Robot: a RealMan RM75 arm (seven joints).
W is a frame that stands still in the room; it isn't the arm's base.
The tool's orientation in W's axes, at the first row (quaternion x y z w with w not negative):
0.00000 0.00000 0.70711 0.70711
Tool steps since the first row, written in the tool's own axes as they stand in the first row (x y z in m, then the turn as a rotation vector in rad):
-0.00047 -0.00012 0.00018 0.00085 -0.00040 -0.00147
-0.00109 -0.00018 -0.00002 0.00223 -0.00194 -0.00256
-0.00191 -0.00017 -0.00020 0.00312 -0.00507 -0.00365
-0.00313 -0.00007 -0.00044 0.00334 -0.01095 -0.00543
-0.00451 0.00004 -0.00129 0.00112 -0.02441 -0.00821
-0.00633 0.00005 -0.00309 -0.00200 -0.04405 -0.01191
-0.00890 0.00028 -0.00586 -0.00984 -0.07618 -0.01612
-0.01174 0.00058 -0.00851 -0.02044 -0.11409 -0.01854
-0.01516 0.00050 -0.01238 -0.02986 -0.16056 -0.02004
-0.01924 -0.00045 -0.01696 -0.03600 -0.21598 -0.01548
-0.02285 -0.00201 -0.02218 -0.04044 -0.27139 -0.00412
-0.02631 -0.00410 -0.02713 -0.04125 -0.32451 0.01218
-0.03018 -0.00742 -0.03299 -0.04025 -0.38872 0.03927
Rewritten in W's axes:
0.00012 -0.00047 0.00018 0.00040 0.00085 -0.00147
0.00018 -0.00109 -0.00002 0.00194 0.00223 -0.00256
0.00017 -0.00191 -0.00020 0.00507 0.00312 -0.00365
0.00007 -0.00313 -0.00044 0.01095 0.00334 -0.00543
-0.00004 -0.00451 -0.00129 0.02441 0.00112 -0.00821
-0.00005 -0.00633 -0.00309 0.04405 -0.00200 -0.01191
-0.00028 -0.00890 -0.00586 0.07618 -0.00984 -0.01612
-0.00058 -0.01174 -0.00851 0.11409 -0.02044 -0.01854
-0.00050 -0.01516 -0.01238 0.16056 -0.02986 -0.02004
0.00045 -0.01924 -0.01696 0.21598 -0.03600 -0.01548
0.00201 -0.02285 -0.02218 0.27139 -0.04044 -0.00412
0.00410 -0.02631 -0.02713 0.32451 -0.04125 0.01218
0.00742 -0.03018 -0.03299 0.38872 -0.04025 0.03927

